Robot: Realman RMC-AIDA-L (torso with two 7-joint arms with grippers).
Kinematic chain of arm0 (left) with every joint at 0, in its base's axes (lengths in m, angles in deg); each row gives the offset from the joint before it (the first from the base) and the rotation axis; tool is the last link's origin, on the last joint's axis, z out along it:
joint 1: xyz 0 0 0.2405 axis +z
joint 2: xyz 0 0 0 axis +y
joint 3: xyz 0 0 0.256 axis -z
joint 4: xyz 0 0 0 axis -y
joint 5: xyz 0 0 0.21 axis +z
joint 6: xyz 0 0 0 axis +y
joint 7: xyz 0 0 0.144 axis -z
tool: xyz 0 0 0
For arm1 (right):
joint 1: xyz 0 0 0.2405 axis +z
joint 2: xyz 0 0 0 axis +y
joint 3: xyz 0 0 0.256 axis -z
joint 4: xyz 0 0 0 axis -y
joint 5: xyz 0 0 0.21 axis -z
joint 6: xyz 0 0 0 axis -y
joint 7: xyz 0 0 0.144 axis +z
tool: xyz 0 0 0
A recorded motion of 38 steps. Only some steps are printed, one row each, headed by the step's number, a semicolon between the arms.
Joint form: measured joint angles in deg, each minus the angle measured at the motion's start. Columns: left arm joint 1, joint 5, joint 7, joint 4, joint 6, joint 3, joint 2; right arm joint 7, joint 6, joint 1, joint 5, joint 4, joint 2, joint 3.
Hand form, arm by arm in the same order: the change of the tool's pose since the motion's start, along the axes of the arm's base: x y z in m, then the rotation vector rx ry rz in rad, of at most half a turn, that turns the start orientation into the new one. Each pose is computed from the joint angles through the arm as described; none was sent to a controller.
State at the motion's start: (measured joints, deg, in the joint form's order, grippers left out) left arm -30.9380 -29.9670 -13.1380 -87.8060 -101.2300 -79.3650 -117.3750; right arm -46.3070 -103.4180 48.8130 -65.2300 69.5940 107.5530 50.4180
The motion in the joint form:
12: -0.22 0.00 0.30 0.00 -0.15 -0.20 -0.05; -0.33 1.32 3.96 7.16 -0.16 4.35 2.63
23: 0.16 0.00 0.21 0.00 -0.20 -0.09 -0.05; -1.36 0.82 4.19 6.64 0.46 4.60 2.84
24: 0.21 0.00 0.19 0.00 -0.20 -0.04 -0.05; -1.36 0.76 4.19 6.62 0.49 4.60 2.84
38: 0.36 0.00 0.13 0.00 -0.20 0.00 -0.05; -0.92 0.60 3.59 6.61 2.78 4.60 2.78
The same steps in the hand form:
12: 0.0015 0.0000 -0.0009 -0.0026 0.0008 0.0004; -0.0194 0.0035 -0.0367 -0.0354 -0.0878 0.0321
23: -0.0008 -0.0012 -0.0005 -0.0026 0.0004 0.0070; -0.0239 0.0012 -0.0376 -0.0406 -0.0874 0.0676
24: -0.0012 -0.0013 -0.0004 -0.0021 0.0000 0.0080; -0.0239 0.0010 -0.0376 -0.0413 -0.0875 0.0683
38: -0.0021 -0.0017 -0.0003 -0.0021 -0.0001 0.0100; -0.0255 -0.0008 -0.0325 -0.0177 -0.0922 0.0787

